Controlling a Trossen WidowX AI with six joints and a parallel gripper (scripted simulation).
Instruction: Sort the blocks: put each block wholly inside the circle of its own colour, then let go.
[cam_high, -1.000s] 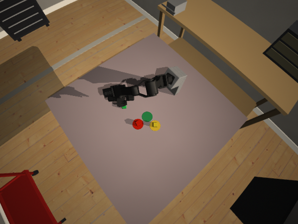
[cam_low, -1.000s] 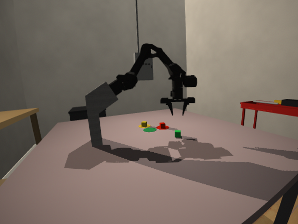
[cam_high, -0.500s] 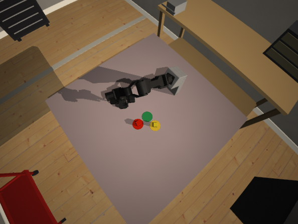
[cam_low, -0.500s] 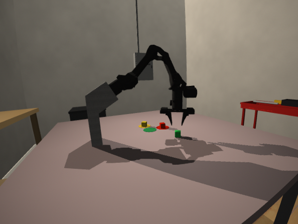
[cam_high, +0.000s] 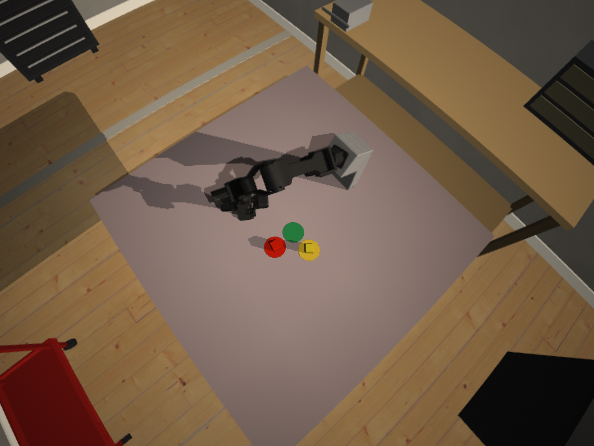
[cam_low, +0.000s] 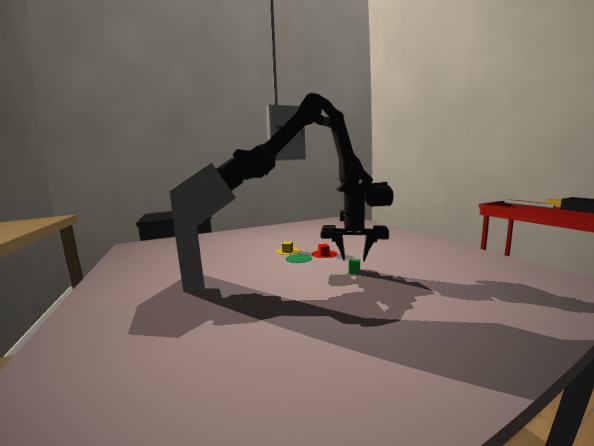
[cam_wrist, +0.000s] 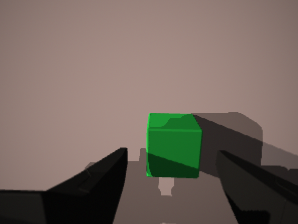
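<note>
The green block lies 5 cm below my hand. From my hand the other things lie so: red circle: 18 cm to the left, 7 cm below, 7 cm ahead; red block: 18 cm to the left, 7 cm ahead, 5 cm below; green circle: 21 cm to the left, 7 cm below, 2 cm behind.
</note>
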